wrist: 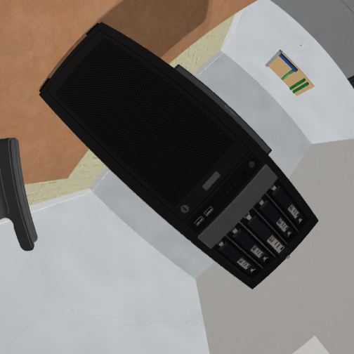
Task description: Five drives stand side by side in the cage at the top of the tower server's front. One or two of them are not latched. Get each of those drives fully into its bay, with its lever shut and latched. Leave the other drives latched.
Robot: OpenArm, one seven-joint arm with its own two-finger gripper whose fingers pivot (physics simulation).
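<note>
A black tower server (176,148) is visible.
</note>
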